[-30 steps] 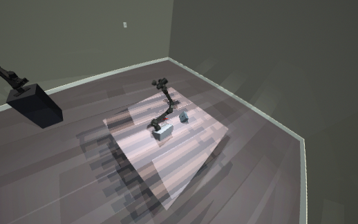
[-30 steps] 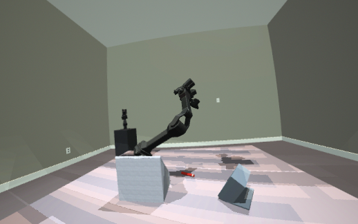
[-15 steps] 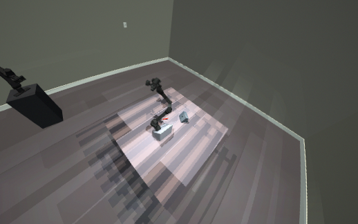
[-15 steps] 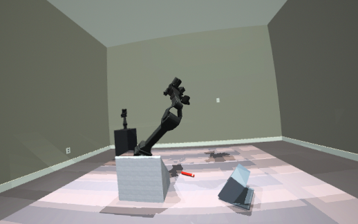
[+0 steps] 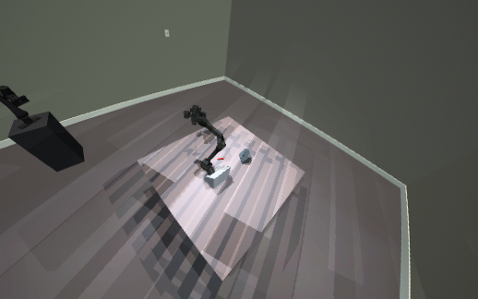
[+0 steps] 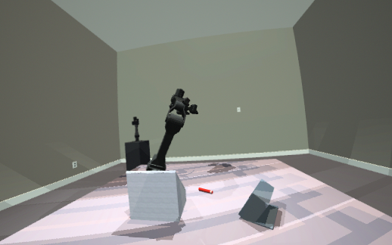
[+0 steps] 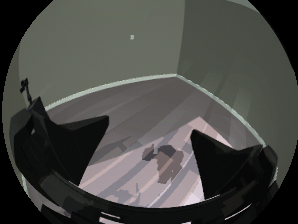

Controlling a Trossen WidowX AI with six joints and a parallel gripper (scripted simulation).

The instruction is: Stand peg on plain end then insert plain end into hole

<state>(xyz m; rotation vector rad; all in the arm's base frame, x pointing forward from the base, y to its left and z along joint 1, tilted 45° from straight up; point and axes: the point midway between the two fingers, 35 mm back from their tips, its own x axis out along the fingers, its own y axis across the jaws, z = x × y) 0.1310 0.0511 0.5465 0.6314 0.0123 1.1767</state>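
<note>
The red peg is 44 cm below my gripper tip, 31 cm to the right of it and 12 cm ahead of it. Round my gripper tip: panel (45 cm to the right, 40 cm below, 33 cm ahead).
</note>
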